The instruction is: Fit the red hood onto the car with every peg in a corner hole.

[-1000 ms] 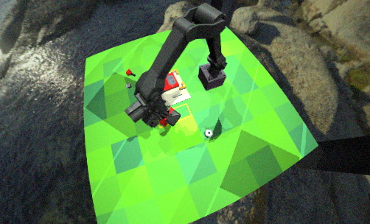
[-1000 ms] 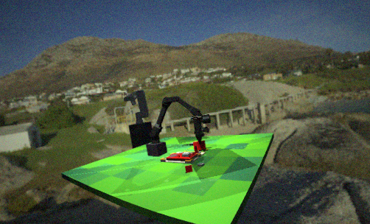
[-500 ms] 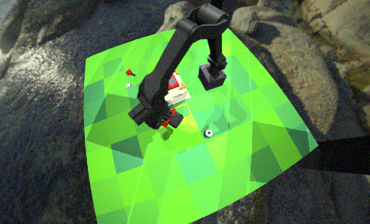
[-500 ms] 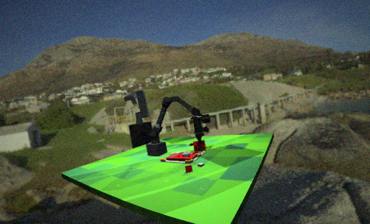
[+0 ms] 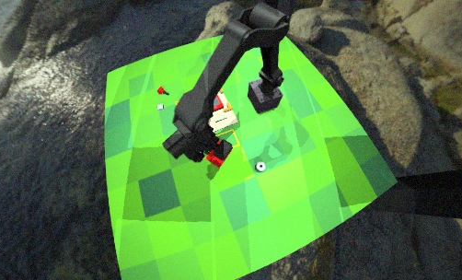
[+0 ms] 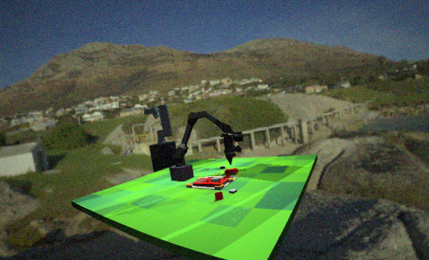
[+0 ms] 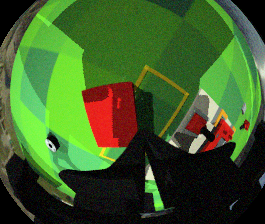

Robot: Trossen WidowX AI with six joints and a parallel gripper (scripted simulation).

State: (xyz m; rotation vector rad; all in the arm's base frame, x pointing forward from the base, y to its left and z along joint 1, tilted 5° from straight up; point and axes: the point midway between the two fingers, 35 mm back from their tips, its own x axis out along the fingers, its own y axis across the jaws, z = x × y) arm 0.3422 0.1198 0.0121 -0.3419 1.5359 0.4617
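My gripper tip is now 4 cm above the red hood, 2 cm to the right of it and 2 cm past it.
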